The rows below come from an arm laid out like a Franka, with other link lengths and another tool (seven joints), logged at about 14 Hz.
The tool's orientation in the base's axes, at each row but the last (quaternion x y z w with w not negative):
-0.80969, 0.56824, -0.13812, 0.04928
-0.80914, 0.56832, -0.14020, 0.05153
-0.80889, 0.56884, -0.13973, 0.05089
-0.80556, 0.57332, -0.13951, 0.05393
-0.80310, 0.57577, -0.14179, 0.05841
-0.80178, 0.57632, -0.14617, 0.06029
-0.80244, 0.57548, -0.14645, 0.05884
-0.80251, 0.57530, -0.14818, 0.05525
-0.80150, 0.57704, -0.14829, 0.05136
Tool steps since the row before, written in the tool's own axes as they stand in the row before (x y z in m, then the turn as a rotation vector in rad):
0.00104, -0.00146, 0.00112, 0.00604, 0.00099, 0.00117
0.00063, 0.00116, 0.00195, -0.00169, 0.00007, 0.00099
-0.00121, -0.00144, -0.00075, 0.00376, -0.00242, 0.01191
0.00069, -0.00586, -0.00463, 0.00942, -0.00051, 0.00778
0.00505, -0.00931, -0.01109, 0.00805, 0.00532, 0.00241
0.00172, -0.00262, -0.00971, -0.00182, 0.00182, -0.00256
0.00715, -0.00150, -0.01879, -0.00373, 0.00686, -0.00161
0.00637, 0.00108, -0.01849, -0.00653, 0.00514, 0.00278
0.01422, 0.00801, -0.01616, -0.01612, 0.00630, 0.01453
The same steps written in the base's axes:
0.00197, -0.00055, -0.00055, 0.00134, -0.00608, -0.00034
-0.00030, -0.00114, -0.00204, -0.00031, 0.00148, -0.00125
0.00071, 0.00169, 0.00086, 0.00675, -0.00359, -0.01017
0.00421, 0.00166, 0.00598, 0.00555, -0.00924, -0.00577
0.00668, -0.00091, 0.01377, -0.00173, -0.00950, -0.00237
-0.00007, -0.00006, 0.01020, -0.00296, 0.00130, 0.00165
-0.00222, -0.00484, 0.01944, -0.00780, 0.00136, -0.00090
-0.00468, -0.00483, 0.01840, -0.00574, 0.00420, -0.00511
-0.00796, -0.01457, 0.01587, -0.00609, 0.01179, -0.01829

